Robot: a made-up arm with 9 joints. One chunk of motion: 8 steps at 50 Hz.
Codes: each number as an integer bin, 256 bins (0 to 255) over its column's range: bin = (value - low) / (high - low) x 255, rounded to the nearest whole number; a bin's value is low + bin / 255 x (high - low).
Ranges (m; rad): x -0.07..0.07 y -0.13..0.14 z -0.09..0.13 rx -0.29..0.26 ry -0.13..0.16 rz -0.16..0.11
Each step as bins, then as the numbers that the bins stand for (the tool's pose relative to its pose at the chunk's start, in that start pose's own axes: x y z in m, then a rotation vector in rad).
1 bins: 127 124 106 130 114 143
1 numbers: -0.0003 0.0013 0.0015 -0.0096 -0.0004 -0.0086
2 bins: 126 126 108 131 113 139
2 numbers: -0.0008 0.0034 0.0032 -0.0075 -0.0015 -0.0128
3 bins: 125 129 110 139 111 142
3 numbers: -0.0014 0.0066 0.0049 0.0098 -0.0038 -0.0096
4 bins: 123 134 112 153 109 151
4 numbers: -0.0025 0.0119 0.0066 0.0400 -0.0060 -0.0001
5 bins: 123 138 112 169 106 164
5 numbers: -0.0025 0.0161 0.0066 0.0745 -0.0095 0.0136
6 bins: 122 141 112 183 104 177
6 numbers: -0.0030 0.0193 0.0066 0.1047 -0.0117 0.0274
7 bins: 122 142 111 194 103 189
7 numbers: -0.0030 0.0204 0.0058 0.1284 -0.0129 0.0401
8 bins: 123 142 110 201 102 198
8 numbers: -0.0025 0.0204 0.0049 0.1435 -0.0140 0.0496
